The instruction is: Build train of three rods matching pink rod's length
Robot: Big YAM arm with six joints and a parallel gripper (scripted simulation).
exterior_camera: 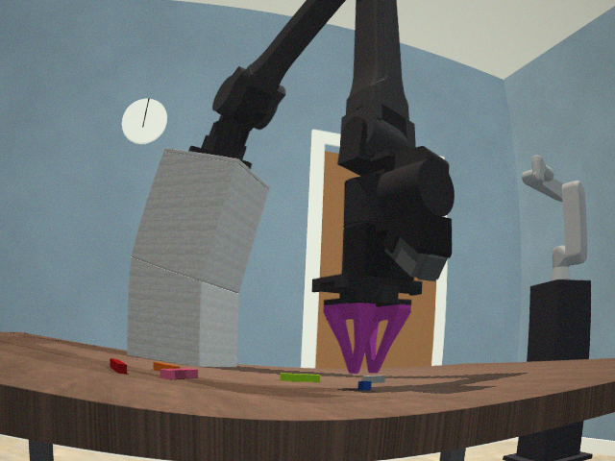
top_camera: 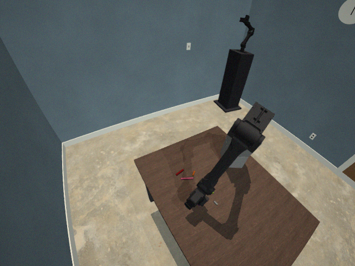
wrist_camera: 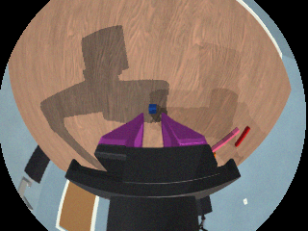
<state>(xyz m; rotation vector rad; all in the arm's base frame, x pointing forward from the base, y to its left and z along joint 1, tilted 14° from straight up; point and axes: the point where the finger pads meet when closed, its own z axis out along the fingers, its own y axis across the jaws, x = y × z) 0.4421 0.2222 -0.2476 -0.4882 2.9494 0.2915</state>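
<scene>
Right now the blue rod is 20 mm below my hand. The rest, counted from my hand: grey rod 120 mm behind, 50 mm to the left, 20 mm below; then lime rod 140 mm behind, 40 mm to the right, 20 mm below; then pink rod 190 mm to the right, 20 mm below, 20 mm behind.
</scene>
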